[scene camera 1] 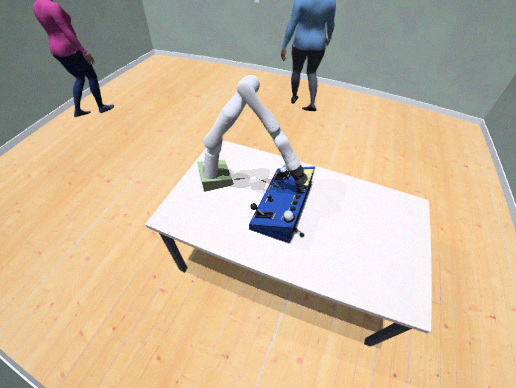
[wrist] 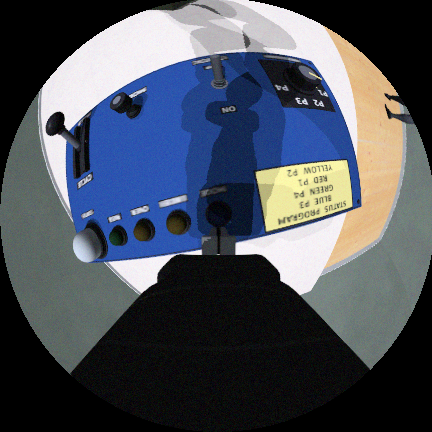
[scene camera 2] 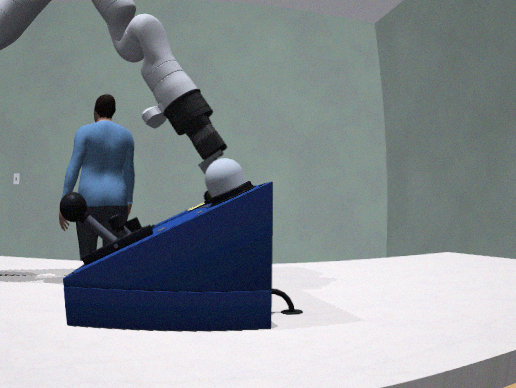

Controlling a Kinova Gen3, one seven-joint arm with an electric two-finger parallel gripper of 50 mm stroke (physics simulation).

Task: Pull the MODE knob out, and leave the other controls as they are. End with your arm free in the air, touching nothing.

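Frame: origin at the arm's base, x back, y right, z up, level; metres.
Seen in the pictures: gripper, fingertip midpoint: [scene camera 1: 303, 191] [wrist: 217, 236]; arm's base, origin of the base link: [scene camera 1: 210, 174].
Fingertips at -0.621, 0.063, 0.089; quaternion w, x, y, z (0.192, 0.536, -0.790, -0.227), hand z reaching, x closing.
Pixels of each thing's middle, then the offset from my fingertips to it, as dx, dy, dz. "spot": a spot on its surface instead.
- blue control panel, body centre: [wrist: 185, 132] [scene camera 2: 162, 245] [scene camera 1: 283, 197] +0.110, +0.000, -0.092
- MODE knob, body centre: [wrist: 120, 102] [scene camera 2: 116, 222] [scene camera 1: 269, 196] +0.194, +0.049, -0.053
- dark round lamp, surface spot: [wrist: 218, 212] spot: +0.031, -0.012, +0.001
- white dome, surface spot: [scene camera 2: 225, 177] [scene camera 1: 286, 218] spot: +0.064, +0.223, +0.007
- toggle, body centre: [wrist: 216, 68] +0.180, -0.070, -0.065
- selector dial, body centre: [wrist: 303, 76] [scene camera 2: 131, 227] +0.154, -0.188, -0.069
- yellow card, body centre: [wrist: 314, 190] [scene camera 1: 305, 177] +0.005, -0.133, -0.016
The blue control panel [scene camera 1: 280, 200] [scene camera 2: 170, 280] [wrist: 150, 150] stands on the table. The MODE knob [scene camera 1: 270, 198] [wrist: 120, 102], a black cap on a short stem with a label beside it, is near the panel's low edge, between the lever and the toggle. A dark round lamp [wrist: 218, 212], also with a label, is in the row along the high edge. My gripper [scene camera 1: 302, 188] [wrist: 217, 236] is shut and empty, its fingers together over the high edge by this dark lamp, well away from the MODE knob. Whether the tips touch the lamp cannot be told. In scene camera 2 the white dome partly hides them.
A ball-topped lever [scene camera 1: 254, 206] [scene camera 2: 74, 207] [wrist: 55, 123], a white dome [scene camera 1: 288, 216] [scene camera 2: 225, 177] [wrist: 87, 245], several small lamps, a toggle [wrist: 217, 72], a selector dial [wrist: 302, 76] and a yellow card [wrist: 305, 195] are on the panel. Two people stand beyond the table [scene camera 1: 370, 250].
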